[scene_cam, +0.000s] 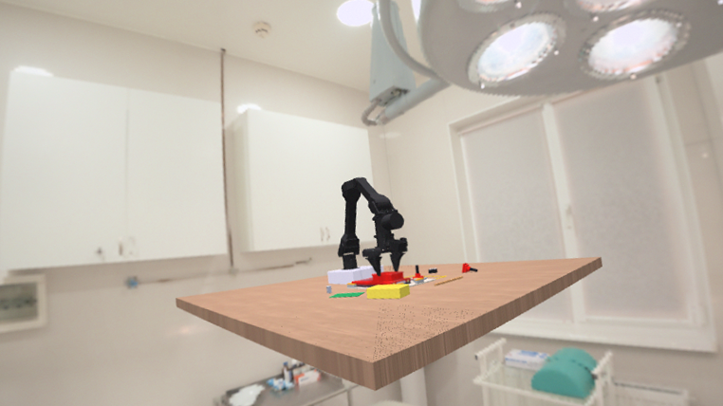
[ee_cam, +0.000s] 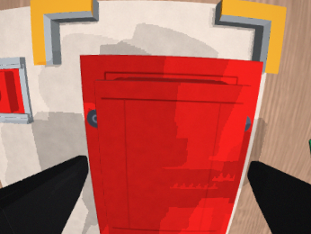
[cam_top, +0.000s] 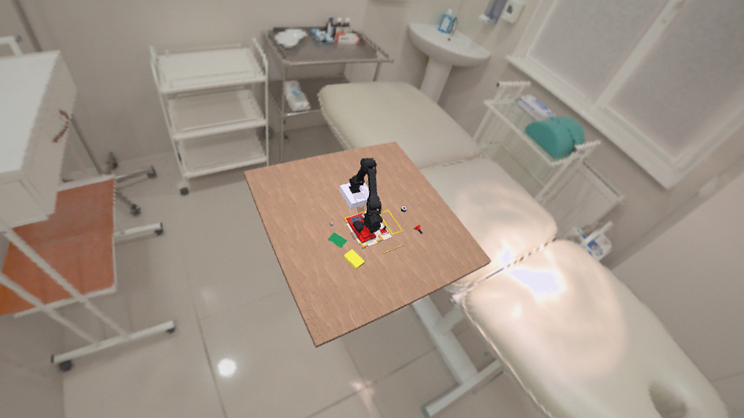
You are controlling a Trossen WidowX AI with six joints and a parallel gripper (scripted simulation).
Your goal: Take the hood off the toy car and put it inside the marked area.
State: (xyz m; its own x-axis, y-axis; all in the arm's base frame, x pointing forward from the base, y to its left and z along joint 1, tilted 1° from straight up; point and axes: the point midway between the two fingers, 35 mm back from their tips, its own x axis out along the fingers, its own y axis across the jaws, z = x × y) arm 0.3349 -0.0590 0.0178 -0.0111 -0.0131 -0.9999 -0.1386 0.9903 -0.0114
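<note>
Now: gripper tip right at the red hood. From my gripper tip the other things lie so: black axle 13 cm to the left, 2 cm ahead, 1 cm below; then yellow block 16 cm ahead, 14 cm to the right, 3 cm below; then green plate 18 cm to the right, 4 cm below.
</note>
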